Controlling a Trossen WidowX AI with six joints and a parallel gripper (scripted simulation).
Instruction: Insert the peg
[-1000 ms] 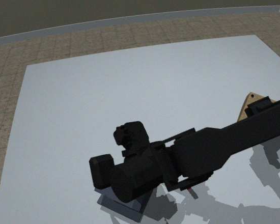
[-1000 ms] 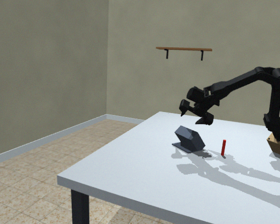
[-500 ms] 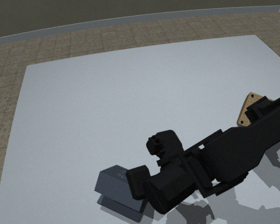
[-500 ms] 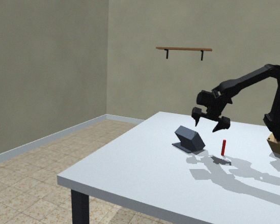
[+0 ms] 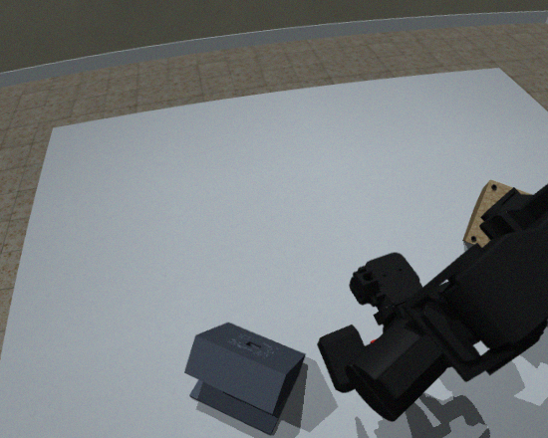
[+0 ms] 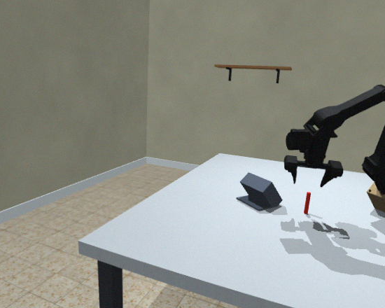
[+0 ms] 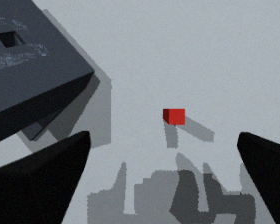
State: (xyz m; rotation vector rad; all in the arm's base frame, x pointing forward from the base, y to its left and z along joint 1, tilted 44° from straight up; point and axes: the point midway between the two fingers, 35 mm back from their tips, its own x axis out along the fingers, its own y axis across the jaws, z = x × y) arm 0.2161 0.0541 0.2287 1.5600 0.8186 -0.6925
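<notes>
Right now the red peg is 10 cm below my hand and 3 cm to the right of it. Also, from my hand: flat base plate 18 cm ahead, 14 cm below, 2 cm to the right.
</notes>
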